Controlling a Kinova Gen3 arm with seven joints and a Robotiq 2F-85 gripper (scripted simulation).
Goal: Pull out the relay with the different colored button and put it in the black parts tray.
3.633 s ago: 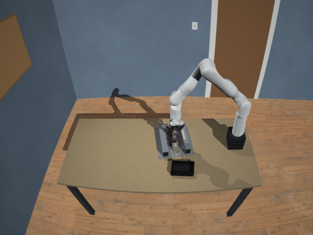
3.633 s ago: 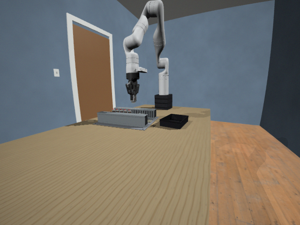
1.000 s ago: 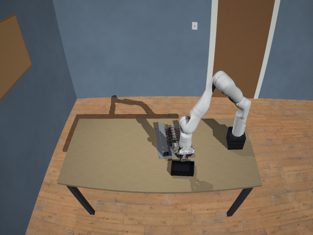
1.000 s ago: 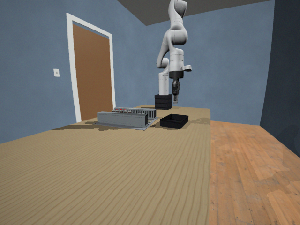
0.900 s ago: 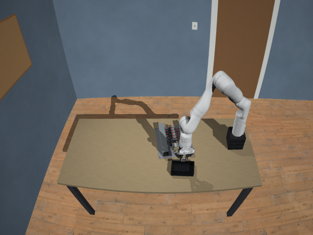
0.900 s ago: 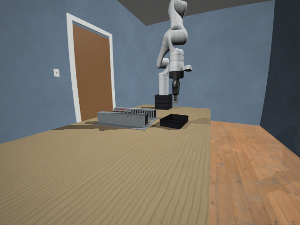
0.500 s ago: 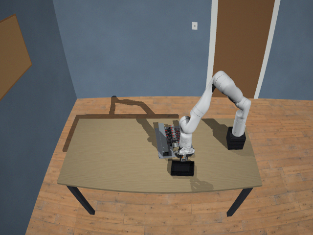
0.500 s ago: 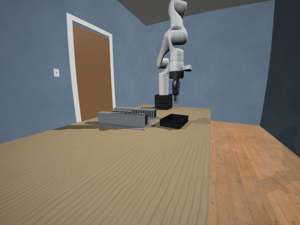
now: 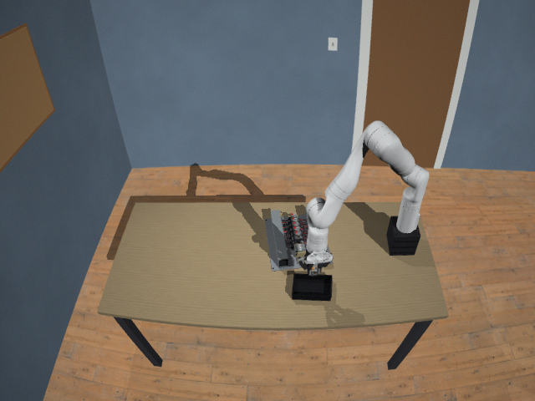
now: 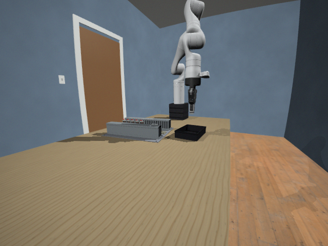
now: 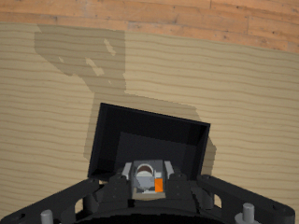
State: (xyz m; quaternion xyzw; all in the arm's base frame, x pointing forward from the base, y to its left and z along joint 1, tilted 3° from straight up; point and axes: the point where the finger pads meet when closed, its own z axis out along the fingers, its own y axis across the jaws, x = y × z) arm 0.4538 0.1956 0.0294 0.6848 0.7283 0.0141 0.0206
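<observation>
Now: hand 1 cm above the clear relay. From my hand the other things lie so: grey panel (4 cm ahead, 28 cm to the right, 14 cm below); black parts tray (12 cm below).
</observation>
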